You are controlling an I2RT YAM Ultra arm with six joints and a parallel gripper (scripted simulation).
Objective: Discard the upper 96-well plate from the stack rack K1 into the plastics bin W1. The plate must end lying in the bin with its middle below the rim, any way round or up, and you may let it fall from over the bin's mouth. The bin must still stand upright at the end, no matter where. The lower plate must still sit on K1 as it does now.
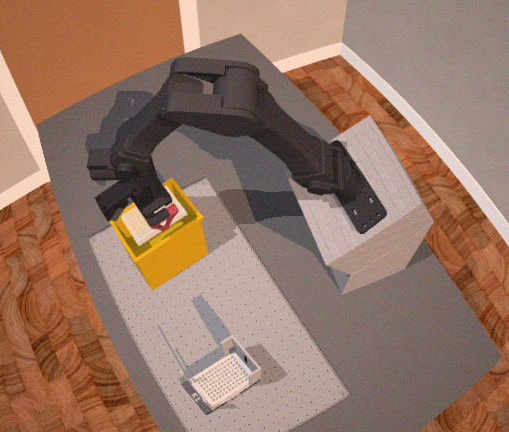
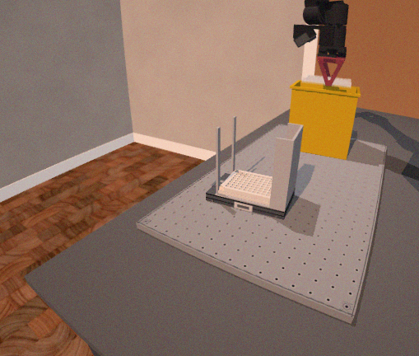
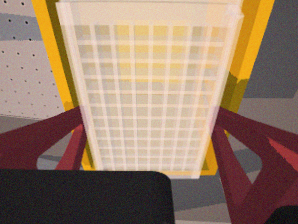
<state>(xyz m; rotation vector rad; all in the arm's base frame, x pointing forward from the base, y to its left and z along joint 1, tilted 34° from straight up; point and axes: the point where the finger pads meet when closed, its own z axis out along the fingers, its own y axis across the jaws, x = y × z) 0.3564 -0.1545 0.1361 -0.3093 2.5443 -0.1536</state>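
Now: the yellow plastics bin W1 11 cm below my hand and 1 cm ahead of it.
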